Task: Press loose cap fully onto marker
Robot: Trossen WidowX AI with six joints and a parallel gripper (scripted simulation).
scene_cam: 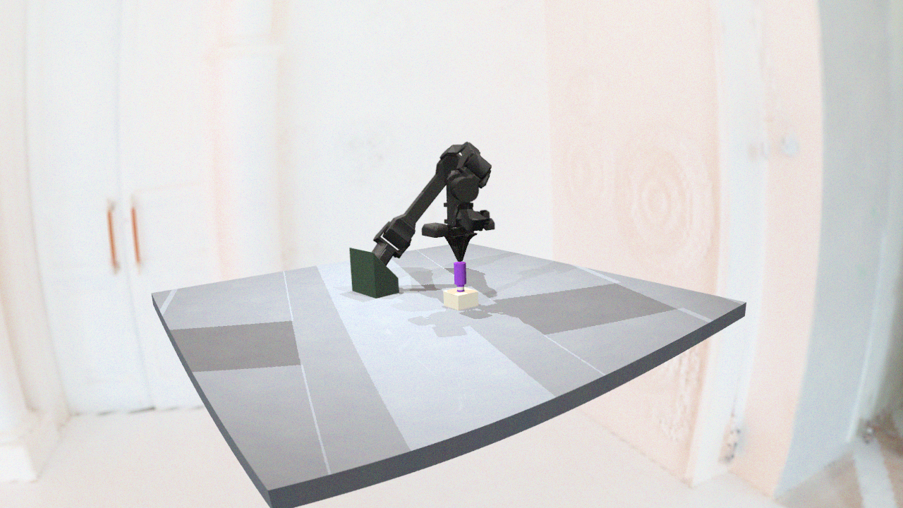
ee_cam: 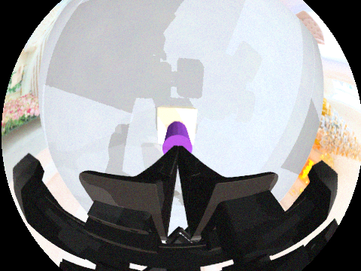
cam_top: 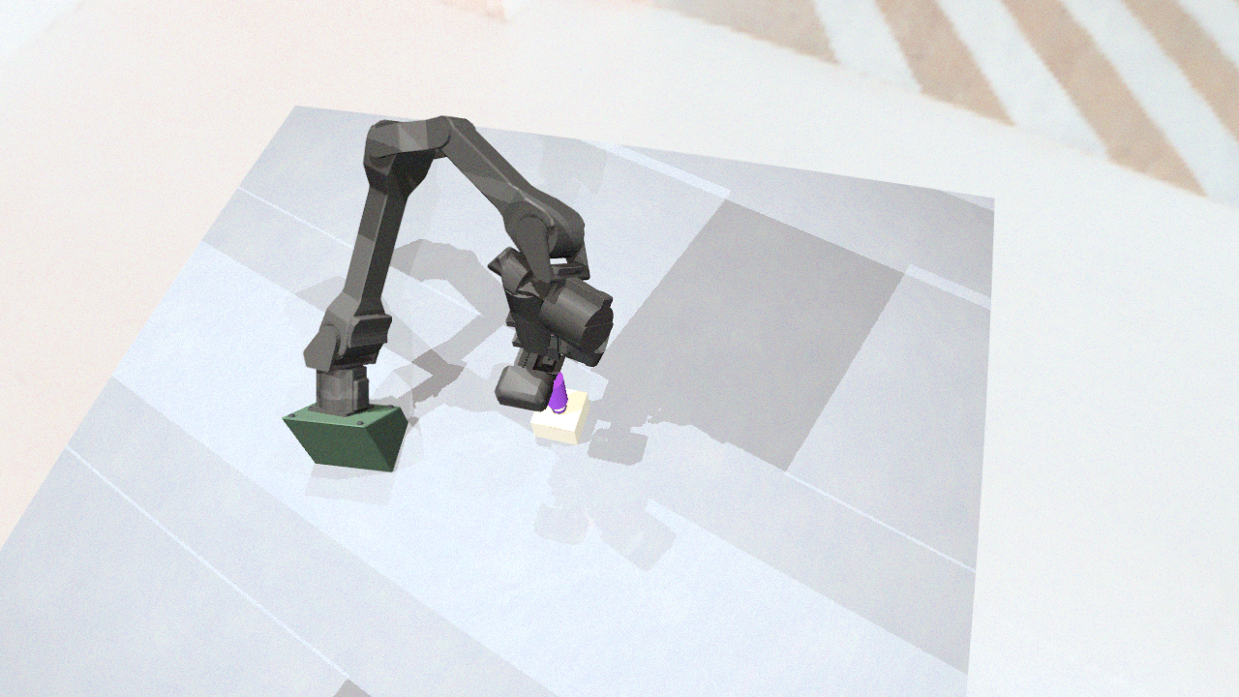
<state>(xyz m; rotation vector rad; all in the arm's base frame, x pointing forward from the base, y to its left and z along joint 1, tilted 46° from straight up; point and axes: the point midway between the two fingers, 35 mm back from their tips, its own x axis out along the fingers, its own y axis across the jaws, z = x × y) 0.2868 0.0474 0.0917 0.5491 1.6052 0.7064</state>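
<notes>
My gripper tip is now 3 cm above the purple cap. The rest, counted from my gripper tip: cream holder block 10 cm below.
</notes>
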